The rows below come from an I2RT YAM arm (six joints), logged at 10 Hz.
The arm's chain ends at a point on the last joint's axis. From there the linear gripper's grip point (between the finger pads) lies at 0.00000 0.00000 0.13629 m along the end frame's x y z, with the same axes.
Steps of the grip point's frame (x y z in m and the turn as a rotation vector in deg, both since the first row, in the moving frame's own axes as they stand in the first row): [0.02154 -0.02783 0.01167 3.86 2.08 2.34]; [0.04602 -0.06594 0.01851 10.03 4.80 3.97]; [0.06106 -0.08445 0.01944 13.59 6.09 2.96]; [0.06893 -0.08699 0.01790 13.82 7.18 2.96]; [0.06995 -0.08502 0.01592 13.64 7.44 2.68]
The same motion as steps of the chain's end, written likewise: [0.01641 -0.01876 0.01207 3.86 2.08 2.34]; [0.03386 -0.04264 0.02107 10.03 4.80 3.97]; [0.04591 -0.05287 0.02402 13.59 6.09 2.96]; [0.05122 -0.05497 0.02290 13.82 7.18 2.96]; [0.05172 -0.05339 0.02090 13.64 7.44 2.68]
